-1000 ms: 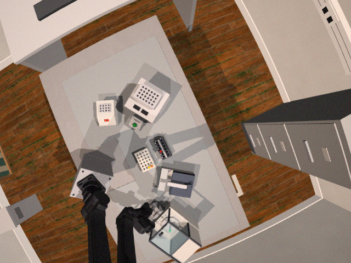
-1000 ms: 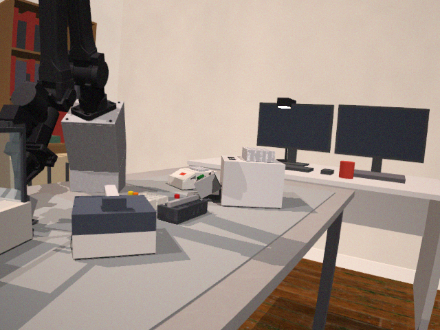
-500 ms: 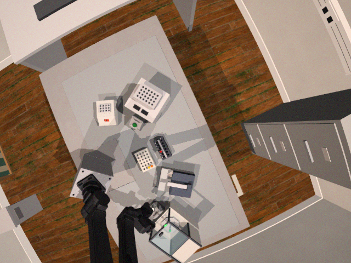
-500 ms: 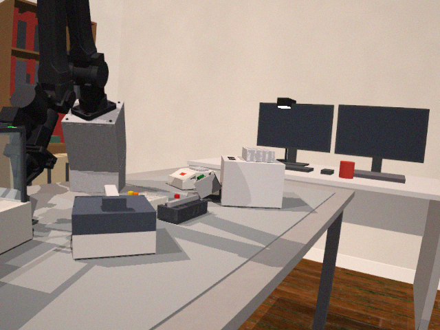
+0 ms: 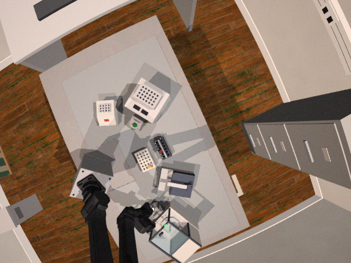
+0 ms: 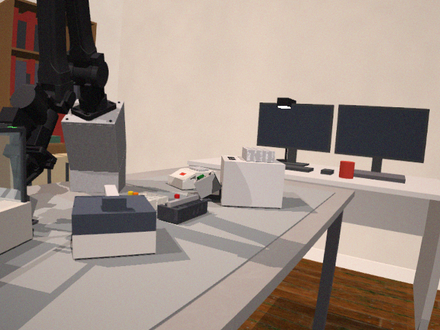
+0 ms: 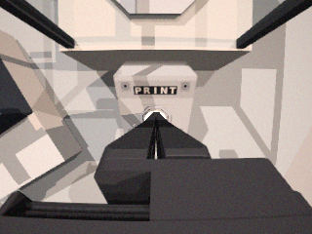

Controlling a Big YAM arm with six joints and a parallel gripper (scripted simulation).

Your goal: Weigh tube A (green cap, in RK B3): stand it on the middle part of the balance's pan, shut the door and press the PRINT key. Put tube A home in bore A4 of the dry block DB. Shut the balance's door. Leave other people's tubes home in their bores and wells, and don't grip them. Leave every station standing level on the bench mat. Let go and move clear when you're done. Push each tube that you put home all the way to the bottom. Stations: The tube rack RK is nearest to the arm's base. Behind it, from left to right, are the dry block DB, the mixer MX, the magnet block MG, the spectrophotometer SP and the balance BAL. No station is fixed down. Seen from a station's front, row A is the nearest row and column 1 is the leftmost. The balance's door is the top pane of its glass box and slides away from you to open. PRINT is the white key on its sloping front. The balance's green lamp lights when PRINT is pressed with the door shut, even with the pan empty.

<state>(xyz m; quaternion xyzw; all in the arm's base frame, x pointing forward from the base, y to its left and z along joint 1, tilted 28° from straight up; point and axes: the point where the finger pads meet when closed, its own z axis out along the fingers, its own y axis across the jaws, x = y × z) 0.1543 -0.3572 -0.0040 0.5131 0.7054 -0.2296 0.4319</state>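
Now: the white print key 1 cm below my hand. From my hand the other things lie so: spectrophotometer 22 cm ahead, 6 cm to the left, 1 cm below; tinted glass pane 13 cm above, 11 cm to the right, 3 cm ahead; pale pan 14 cm to the right, 4 cm ahead.
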